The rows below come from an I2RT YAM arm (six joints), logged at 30 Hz.
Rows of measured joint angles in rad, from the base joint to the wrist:
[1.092 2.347 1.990 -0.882 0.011 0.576]
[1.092 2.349 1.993 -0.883 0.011 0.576]
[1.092 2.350 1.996 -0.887 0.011 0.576]
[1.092 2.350 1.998 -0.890 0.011 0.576]
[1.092 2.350 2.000 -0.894 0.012 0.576]
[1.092 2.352 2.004 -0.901 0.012 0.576]
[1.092 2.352 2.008 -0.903 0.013 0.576]
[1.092 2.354 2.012 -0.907 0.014 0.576]
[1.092 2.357 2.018 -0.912 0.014 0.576]
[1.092 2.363 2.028 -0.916 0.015 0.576]
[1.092 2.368 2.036 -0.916 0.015 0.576]
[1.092 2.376 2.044 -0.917 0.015 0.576]
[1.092 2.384 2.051 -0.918 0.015 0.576]
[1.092 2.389 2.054 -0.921 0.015 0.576]
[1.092 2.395 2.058 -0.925 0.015 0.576]
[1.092 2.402 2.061 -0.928 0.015 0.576]
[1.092 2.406 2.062 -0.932 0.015 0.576]
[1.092 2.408 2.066 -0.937 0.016 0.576]
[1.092 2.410 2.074 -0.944 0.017 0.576]
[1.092 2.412 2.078 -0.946 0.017 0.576]
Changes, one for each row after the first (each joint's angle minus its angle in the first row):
[0.000 0.002 0.003 -0.001 0.000 0.000]
[0.000 0.003 0.006 -0.005 0.000 0.000]
[0.000 0.003 0.008 -0.008 0.000 0.000]
[0.000 0.003 0.010 -0.012 0.001 0.000]
[0.000 0.005 0.014 -0.019 0.001 0.000]
[0.000 0.005 0.018 -0.021 0.002 0.000]
[0.000 0.007 0.022 -0.025 0.003 0.000]
[0.000 0.010 0.028 -0.030 0.003 0.000]
[0.000 0.016 0.038 -0.034 0.004 0.000]
[0.000 0.021 0.046 -0.034 0.004 0.000]
[0.000 0.029 0.054 -0.035 0.004 0.000]
[0.000 0.037 0.061 -0.036 0.004 0.000]
[0.000 0.042 0.064 -0.039 0.004 0.000]
[0.000 0.048 0.068 -0.043 0.004 0.000]
[0.000 0.055 0.071 -0.046 0.004 0.000]
[0.000 0.059 0.072 -0.050 0.004 0.000]
[0.000 0.061 0.076 -0.055 0.005 0.000]
[0.000 0.063 0.084 -0.062 0.006 0.000]
[0.000 0.065 0.088 -0.064 0.006 0.000]

